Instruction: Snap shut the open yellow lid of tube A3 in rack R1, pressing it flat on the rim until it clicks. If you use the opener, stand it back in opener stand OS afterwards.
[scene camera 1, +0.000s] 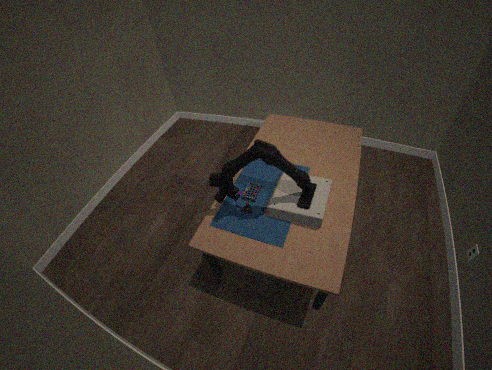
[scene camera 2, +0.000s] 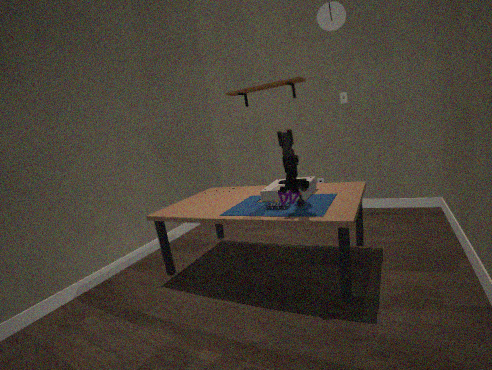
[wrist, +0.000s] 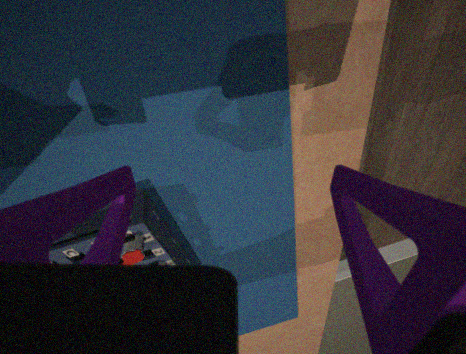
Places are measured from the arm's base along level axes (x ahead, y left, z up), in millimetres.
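Where they show: gripper, fingertip midpoint: (scene camera 1: 230, 196) (scene camera 2: 287, 204) (wrist: 232, 176); arm's base, link origin: (scene camera 1: 307, 195).
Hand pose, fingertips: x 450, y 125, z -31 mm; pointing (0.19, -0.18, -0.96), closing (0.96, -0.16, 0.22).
Observation:
Things, the pixels of their top centre, and the offset from my fingertips. Level surfaces: height alone.
- dark rack R1, top centre: (wrist: 128, 318) (scene camera 2: 276, 199) (scene camera 1: 251, 187) 6 mm up, 99 mm back, 107 mm right
- red lid, top centre: (wrist: 133, 257) 8 mm down, 72 mm back, 54 mm right
- blue mat, surface height: 50 mm down
- wooden table, surface height: 53 mm down
The dark rack R1 (scene camera 1: 251, 192) (scene camera 2: 276, 206) (wrist: 172, 227) stands on the blue mat. In the wrist view, part of it shows at the lower left, behind the left finger and the black gripper body, with a red lid (wrist: 133, 257) on it. The open yellow lid of tube A3 cannot be made out in any view. My gripper (scene camera 1: 240, 193) (scene camera 2: 289, 198) (wrist: 232, 176) has purple fingers spread wide, open and empty, above the mat beside the rack. A small dark upright thing (scene camera 1: 247, 207) (scene camera 2: 301, 202) stands near the rack; it is too small to tell if it is the opener in its stand.
The blue mat (scene camera 1: 255, 232) (scene camera 2: 245, 207) (wrist: 260, 200) lies on the wooden table (scene camera 1: 325, 150) (scene camera 2: 185, 207) (wrist: 317, 200). A white box-shaped base (scene camera 1: 300, 217) (scene camera 2: 270, 194) stands under the arm. The table edge and floor show right in the wrist view. A wall shelf (scene camera 2: 267, 87) hangs behind.

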